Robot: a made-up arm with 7 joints. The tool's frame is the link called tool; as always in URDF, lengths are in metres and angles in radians.
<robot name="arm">
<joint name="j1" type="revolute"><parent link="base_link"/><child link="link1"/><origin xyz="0.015 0.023 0.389" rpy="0 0 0"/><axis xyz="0 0.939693 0.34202"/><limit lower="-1.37" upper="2.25" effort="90" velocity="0.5"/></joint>
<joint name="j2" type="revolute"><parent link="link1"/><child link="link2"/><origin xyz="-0.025 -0.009 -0.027" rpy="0 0 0"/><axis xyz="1 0 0"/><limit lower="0.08" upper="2.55" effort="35" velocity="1.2"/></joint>
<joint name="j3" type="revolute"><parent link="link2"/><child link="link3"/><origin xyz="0.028 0.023 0.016" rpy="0 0 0"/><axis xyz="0 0 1"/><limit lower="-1.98" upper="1.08" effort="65" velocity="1.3"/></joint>
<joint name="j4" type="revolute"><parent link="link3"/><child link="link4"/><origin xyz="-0.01 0.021 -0.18" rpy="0 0 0"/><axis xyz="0 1 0"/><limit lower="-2.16" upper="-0.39" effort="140" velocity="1.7"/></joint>
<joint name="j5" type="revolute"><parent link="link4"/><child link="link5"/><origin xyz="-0.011 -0.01 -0.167" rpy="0 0 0"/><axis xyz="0 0 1"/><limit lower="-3.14" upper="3.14" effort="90" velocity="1.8"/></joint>
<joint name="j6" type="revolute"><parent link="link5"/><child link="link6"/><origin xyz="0.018 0.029 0.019" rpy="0 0 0"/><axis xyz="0 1 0"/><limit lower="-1.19" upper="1.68" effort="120" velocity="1.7"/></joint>
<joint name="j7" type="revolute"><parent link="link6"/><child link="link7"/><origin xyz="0.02 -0.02 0.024" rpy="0 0 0"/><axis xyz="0 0 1"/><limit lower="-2.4" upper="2.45" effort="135" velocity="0.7"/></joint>
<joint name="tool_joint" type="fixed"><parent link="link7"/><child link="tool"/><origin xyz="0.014 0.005 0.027" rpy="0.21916 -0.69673 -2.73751"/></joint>
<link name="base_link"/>
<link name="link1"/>
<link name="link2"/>
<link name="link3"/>
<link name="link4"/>
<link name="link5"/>
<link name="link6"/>
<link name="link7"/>
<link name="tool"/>
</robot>
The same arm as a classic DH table. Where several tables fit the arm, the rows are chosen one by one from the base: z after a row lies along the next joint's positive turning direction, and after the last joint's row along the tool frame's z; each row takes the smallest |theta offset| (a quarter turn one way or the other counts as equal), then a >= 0, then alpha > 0; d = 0 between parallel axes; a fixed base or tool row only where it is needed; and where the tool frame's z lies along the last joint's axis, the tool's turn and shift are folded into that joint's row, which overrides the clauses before.
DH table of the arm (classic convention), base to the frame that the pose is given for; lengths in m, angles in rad. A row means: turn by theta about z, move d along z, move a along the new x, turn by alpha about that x. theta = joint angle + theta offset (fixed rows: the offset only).
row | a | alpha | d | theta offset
base (fixed) | 0.015 | -1.2218 | 0.3806 | 0
j1 | 0.0223 | 1.5708 | 0.0068 | 1.5708
j2 | 0.023 | -1.5708 | 0.003 | 1.2218
j3 | 0.01 | 1.5708 | -0.164 | 1.5708
j4 | 0.011 | -1.5708 | 0.011 | 0
j5 | -0.018 | 1.5708 | -0.148 | 0
j6 | -0.02 | -1.5708 | 0.009 | 0
j7 | -0.0057 | 0.7248 | 0.0355 | -0.8326
tool (fixed) | 0 | 0 | 0.0207 | 1.3166
Joint limits (rad, base to tool): -1.37..2.25 0.08..2.55 -1.98..1.08 -2.16..-0.39 -3.14..3.14 -1.19..1.68 -2.4..2.45

